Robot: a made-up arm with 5 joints.
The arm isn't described. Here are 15 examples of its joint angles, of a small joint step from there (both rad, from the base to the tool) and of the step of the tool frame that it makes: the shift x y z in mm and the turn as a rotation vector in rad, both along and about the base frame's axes.
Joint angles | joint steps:
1: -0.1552 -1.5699 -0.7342 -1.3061 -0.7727 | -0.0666 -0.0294 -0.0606 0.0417 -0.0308
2: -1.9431 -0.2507 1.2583 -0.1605 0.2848 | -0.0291 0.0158 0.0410 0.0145 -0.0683
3: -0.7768 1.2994 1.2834 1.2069 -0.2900 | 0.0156 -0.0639 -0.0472 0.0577 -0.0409
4: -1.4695 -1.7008 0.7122 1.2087 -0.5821 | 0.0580 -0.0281 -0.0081 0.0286 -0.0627
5: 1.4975 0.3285 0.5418 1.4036 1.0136 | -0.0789 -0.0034 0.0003 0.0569 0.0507
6: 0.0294 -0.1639 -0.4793 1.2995 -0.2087 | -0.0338 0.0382 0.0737 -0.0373 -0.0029
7: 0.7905 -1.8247 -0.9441 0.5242 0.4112 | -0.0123 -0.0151 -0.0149 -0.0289 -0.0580
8: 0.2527 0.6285 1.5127 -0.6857 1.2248 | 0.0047 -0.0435 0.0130 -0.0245 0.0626
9: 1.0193 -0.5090 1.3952 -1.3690 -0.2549 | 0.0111 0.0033 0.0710 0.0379 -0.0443
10: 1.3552 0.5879 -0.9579 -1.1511 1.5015 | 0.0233 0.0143 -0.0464 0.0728 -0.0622
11: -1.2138 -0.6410 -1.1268 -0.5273 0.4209 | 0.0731 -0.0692 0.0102 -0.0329 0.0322
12: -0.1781 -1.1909 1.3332 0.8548 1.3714 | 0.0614 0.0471 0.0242 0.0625 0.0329
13: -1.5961 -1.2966 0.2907 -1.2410 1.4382 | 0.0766 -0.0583 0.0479 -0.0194 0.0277
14: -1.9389 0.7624 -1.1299 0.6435 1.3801 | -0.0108 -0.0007 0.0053 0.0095 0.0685
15: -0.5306 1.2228 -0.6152 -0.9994 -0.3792 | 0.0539 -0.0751 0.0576 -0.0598 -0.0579
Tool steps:
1: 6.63 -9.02 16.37 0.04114 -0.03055 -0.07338
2: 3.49 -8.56 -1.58 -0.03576 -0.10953 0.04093
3: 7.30 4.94 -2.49 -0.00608 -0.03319 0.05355
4: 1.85 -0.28 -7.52 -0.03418 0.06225 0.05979
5: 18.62 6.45 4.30 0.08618 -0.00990 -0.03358
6: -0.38 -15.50 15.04 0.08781 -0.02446 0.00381
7: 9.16 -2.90 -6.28 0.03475 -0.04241 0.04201
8: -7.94 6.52 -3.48 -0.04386 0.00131 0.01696
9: 0.06 -4.79 16.08 0.09424 0.02668 0.01673
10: 13.11 9.93 22.97 -0.09153 0.09068 -0.00210
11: 15.80 -6.27 -23.95 -0.06502 -0.00439 -0.05323
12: -8.96 -16.05 22.18 -0.08261 0.07828 0.05113
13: 11.90 25.07 -17.48 -0.05647 -0.01283 0.00815
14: -1.00 1.44 -2.62 -0.04598 0.02790 0.00747
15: -5.23 12.07 -34.27 0.06004 -0.07290 -0.02119
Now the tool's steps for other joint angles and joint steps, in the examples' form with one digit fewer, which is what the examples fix.
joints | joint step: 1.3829 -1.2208 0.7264 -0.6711 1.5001 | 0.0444 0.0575 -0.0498 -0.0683 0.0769
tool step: -5.5 9.3 2.1 -0.1235 -0.0334 -0.0681
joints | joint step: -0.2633 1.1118 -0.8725 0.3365 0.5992 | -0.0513 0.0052 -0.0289 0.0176 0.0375
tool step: -4.1 -2.6 8.8 -0.0138 -0.0187 0.0327
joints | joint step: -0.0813 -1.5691 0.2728 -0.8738 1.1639 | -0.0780 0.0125 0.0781 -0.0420 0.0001
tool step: 18.6 14.7 33.7 0.0480 -0.0863 0.0484
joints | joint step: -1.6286 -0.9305 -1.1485 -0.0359 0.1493 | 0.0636 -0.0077 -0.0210 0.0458 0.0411
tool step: 2.1 14.7 -12.7 0.0382 0.0739 0.0226
